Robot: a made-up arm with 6 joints. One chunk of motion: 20 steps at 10 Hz.
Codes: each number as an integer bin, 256 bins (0 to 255) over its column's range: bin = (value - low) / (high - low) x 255, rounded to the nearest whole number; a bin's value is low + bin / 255 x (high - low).
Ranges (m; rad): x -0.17..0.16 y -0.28..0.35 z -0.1..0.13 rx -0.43..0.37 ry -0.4..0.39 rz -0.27..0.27
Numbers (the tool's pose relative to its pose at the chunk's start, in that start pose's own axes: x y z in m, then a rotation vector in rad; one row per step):
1: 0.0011 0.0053 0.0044 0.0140 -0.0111 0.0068
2: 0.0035 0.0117 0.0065 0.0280 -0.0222 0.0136
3: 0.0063 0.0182 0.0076 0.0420 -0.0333 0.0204
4: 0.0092 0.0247 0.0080 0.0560 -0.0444 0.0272
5: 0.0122 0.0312 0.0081 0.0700 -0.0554 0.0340
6: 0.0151 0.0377 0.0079 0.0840 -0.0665 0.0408
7: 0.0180 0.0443 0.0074 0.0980 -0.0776 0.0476
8: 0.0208 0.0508 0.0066 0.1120 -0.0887 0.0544
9: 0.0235 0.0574 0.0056 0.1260 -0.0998 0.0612
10: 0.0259 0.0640 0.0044 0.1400 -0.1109 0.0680
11: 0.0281 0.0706 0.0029 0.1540 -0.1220 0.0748
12: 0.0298 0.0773 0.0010 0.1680 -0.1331 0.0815
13: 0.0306 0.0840 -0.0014 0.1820 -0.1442 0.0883
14: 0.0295 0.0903 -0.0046 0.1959 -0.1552 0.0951
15: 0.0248 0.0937 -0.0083 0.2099 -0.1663 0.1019
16: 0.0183 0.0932 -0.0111 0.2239 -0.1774 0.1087
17: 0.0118 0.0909 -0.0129 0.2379 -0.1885 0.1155
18: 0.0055 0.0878 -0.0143 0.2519 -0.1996 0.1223
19: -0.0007 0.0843 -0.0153 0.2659 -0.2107 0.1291
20: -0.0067 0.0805 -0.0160 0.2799 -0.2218 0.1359
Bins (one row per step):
1: 132 115 116 142 126 131
2: 134 118 118 146 122 134
3: 136 121 119 150 118 137
4: 138 123 120 155 115 140
5: 141 126 120 159 111 144
6: 143 129 120 164 108 147
7: 145 131 119 168 104 150
8: 147 134 118 173 100 153
9: 150 137 117 177 97 156
10: 151 139 116 182 93 160
11: 153 142 114 186 90 163
12: 154 145 112 191 86 166
13: 155 147 109 195 83 169
14: 154 150 106 200 79 172
15: 151 151 102 204 75 176
16: 146 151 99 208 72 179
17: 140 150 97 213 68 182
18: 136 149 95 217 65 185
19: 131 147 94 222 61 188
20: 126 146 93 226 58 192

